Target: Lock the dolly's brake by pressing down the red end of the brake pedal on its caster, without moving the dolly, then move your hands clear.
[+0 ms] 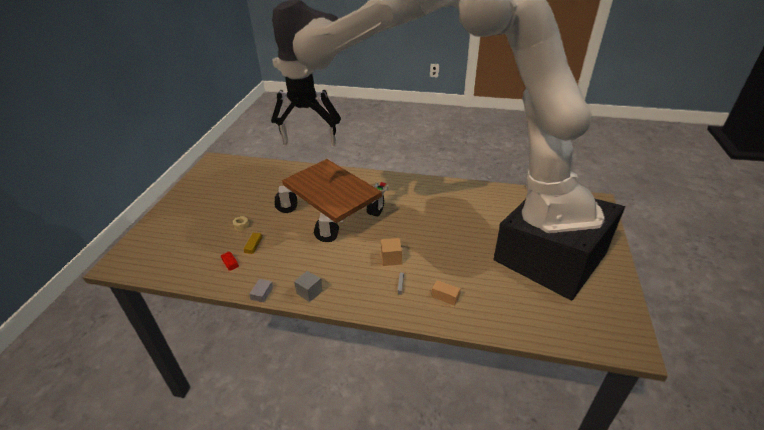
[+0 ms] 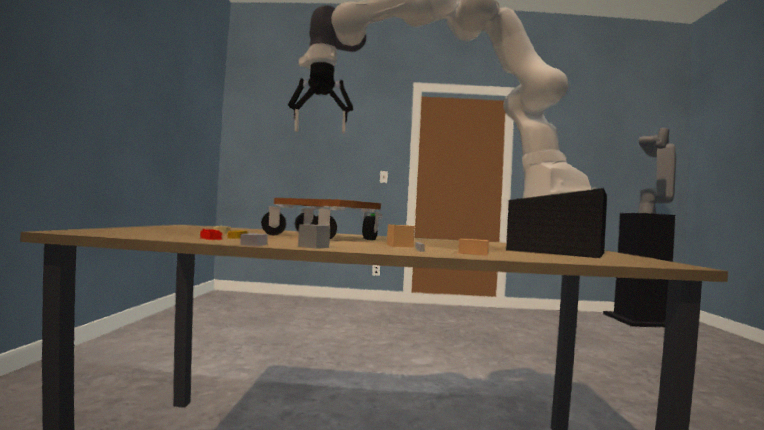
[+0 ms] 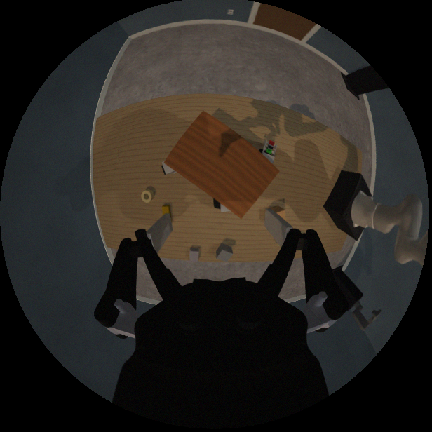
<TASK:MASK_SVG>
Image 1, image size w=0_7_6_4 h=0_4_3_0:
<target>my gripper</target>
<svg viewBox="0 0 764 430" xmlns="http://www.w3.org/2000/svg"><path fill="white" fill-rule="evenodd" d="M312 74L303 79L285 77L287 92L280 90L277 93L277 103L271 122L278 124L283 146L286 146L288 143L286 126L283 121L294 106L298 108L311 107L330 125L331 145L335 146L335 124L339 124L341 117L330 102L326 90L322 92L315 91ZM287 97L291 103L281 118L278 118L282 102Z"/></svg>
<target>dolly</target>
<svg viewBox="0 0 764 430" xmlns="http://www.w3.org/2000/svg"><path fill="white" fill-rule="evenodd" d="M325 159L282 180L283 186L279 186L279 192L275 195L274 205L278 211L290 213L297 207L296 195L298 195L321 212L314 228L315 237L322 242L332 242L338 236L339 225L337 223L343 222L344 219L363 207L367 206L368 214L379 216L384 206L383 193L386 190L388 191L389 188L388 185L384 188L386 183L383 182L380 183L380 186L378 186L377 182L373 187L330 160Z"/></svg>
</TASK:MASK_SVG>
